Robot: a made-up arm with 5 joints. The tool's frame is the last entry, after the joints. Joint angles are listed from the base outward.
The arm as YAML. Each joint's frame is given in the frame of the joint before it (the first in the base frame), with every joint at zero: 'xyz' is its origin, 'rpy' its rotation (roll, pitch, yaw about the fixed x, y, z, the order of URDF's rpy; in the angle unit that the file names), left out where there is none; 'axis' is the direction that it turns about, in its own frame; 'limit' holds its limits. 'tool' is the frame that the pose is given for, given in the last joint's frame.
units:
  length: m
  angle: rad
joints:
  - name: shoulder
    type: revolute
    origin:
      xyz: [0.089, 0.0, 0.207]
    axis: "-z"
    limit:
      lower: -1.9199
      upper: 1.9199
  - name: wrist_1
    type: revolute
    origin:
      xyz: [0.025, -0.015, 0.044]
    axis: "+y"
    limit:
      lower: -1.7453
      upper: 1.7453
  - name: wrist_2
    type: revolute
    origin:
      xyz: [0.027, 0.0, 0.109]
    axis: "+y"
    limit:
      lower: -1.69
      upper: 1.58
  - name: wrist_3
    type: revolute
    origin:
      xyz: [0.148, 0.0, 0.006]
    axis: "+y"
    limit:
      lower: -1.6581
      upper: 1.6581
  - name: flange
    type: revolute
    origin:
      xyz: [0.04, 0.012, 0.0]
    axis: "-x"
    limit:
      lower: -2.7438
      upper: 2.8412
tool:
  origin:
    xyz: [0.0, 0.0, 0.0]
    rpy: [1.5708, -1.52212, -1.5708]
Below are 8 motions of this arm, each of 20 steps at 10 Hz.
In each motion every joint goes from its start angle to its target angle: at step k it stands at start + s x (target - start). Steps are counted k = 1, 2, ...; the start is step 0. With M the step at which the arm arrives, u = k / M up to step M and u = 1 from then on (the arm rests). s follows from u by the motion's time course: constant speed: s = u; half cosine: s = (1 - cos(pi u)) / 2; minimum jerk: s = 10 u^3 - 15 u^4 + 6 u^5.
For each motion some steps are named. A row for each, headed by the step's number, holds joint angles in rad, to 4 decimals.
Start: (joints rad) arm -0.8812 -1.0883 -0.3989 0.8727 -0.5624
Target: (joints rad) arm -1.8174 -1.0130 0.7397 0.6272 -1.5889
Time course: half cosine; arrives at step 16
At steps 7, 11, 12, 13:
7: -1.2580 -1.0580 0.0593 0.7739 -0.9755
11: -1.6094 -1.0297 0.4867 0.6818 -1.3608
12: -1.6803 -1.0240 0.5730 0.6632 -1.4386
13: -1.7385 -1.0193 0.6438 0.6479 -1.5024

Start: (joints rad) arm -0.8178 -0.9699 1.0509 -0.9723 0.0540
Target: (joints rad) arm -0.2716 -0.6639 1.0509 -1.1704 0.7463
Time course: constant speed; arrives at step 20
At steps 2, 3, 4, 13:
2: -0.7632 -0.9393 1.0509 -0.9921 0.1232
3: -0.7359 -0.9240 1.0509 -1.0020 0.1578
4: -0.7086 -0.9087 1.0509 -1.0119 0.1925
13: -0.4628 -0.7710 1.0509 -1.1011 0.5040

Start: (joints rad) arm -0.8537 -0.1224 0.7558 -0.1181 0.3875
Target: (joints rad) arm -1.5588 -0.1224 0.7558 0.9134 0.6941
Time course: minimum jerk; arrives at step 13
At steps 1, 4, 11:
1: -0.8566 -0.1224 0.7558 -0.1139 0.3887
4: -0.9760 -0.1224 0.7558 0.0608 0.4407
11: -1.5387 -0.1224 0.7558 0.8840 0.6854

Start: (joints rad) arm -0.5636 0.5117 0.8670 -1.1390 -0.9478
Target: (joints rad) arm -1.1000 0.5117 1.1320 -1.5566 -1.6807
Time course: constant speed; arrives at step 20
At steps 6, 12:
6: -0.7245 0.5117 0.9465 -1.2643 -1.1677
12: -0.8854 0.5117 1.0260 -1.3896 -1.3875

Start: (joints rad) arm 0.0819 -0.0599 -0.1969 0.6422 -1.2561
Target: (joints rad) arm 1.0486 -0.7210 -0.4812 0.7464 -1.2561
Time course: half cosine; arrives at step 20
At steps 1, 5, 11, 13, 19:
1: 0.0879 -0.0640 -0.1987 0.6428 -1.2561
5: 0.2235 -0.1567 -0.2385 0.6575 -1.2561
11: 0.6409 -0.4422 -0.3613 0.7025 -1.2561
13: 0.7847 -0.5405 -0.4036 0.7180 -1.2561
19: 1.0426 -0.7169 -0.4794 0.7458 -1.2561

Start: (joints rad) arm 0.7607 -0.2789 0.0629 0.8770 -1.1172
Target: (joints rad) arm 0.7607 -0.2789 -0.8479 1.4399 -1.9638
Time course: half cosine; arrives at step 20
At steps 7, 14, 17, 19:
7: 0.7607 -0.2789 -0.1858 1.0307 -1.3483
14: 0.7607 -0.2789 -0.6602 1.3239 -1.7893
17: 0.7607 -0.2789 -0.7983 1.4092 -1.9177
19: 0.7607 -0.2789 -0.8423 1.4364 -1.9586

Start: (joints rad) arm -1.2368 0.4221 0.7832 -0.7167 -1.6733
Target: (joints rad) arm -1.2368 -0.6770 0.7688 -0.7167 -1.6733
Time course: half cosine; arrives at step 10
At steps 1, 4, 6, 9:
1: -1.2368 0.3952 0.7828 -0.7167 -1.6733
4: -1.2368 0.0424 0.7782 -0.7167 -1.6733
6: -1.2368 -0.2973 0.7738 -0.7167 -1.6733
9: -1.2368 -0.6501 0.7692 -0.7167 -1.6733

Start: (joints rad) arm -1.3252 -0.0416 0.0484 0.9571 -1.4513
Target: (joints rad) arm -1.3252 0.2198 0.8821 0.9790 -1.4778
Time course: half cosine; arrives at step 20
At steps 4, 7, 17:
4: -1.3252 -0.0166 0.1280 0.9592 -1.4538
7: -1.3252 0.0298 0.2760 0.9631 -1.4585
17: -1.3252 0.2056 0.8367 0.9778 -1.4764

